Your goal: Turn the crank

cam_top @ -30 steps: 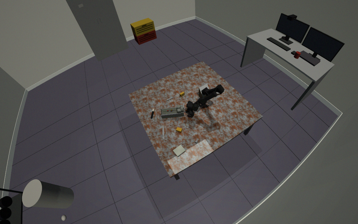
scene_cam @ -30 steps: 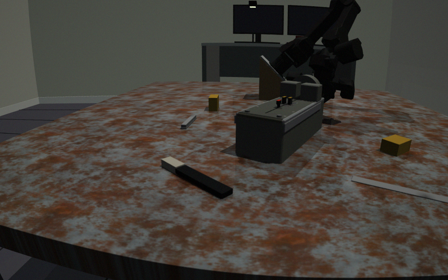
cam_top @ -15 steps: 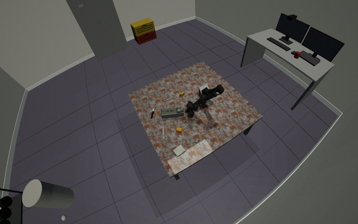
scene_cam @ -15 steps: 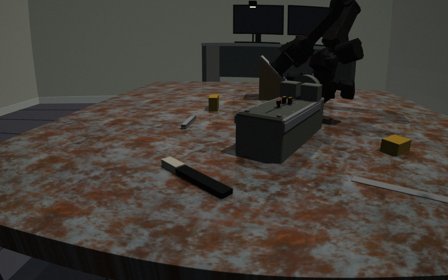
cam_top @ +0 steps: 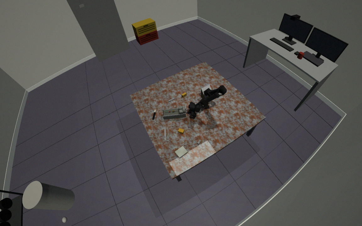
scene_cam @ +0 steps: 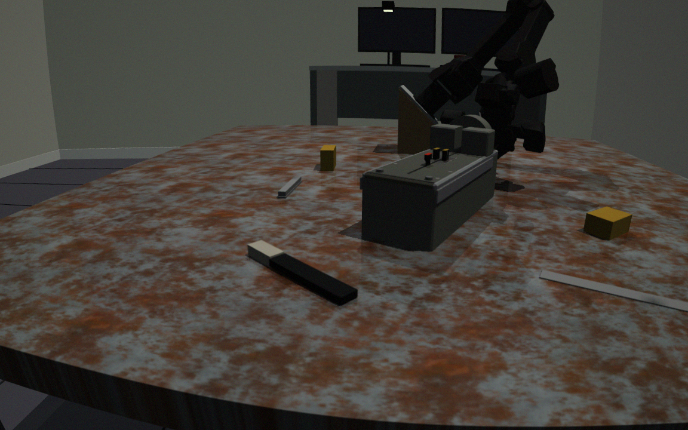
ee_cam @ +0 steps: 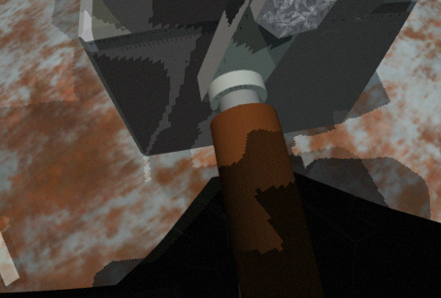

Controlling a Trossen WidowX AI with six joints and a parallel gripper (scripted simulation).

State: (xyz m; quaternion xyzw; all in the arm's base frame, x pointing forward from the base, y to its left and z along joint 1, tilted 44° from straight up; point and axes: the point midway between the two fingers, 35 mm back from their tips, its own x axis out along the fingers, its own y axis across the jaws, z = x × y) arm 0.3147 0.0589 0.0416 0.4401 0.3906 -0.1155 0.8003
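The brown crank handle is 3 cm above my gripper tip, 1 cm to the left of it and 1 cm behind it. Round my gripper tip: red pointer: 18 cm ahead, 11 cm to the right, 5 cm above; then small grey bar: 31 cm to the right, 3 cm below, 3 cm ahead; then grey strip: 36 cm ahead, 5 cm to the left, 3 cm below.
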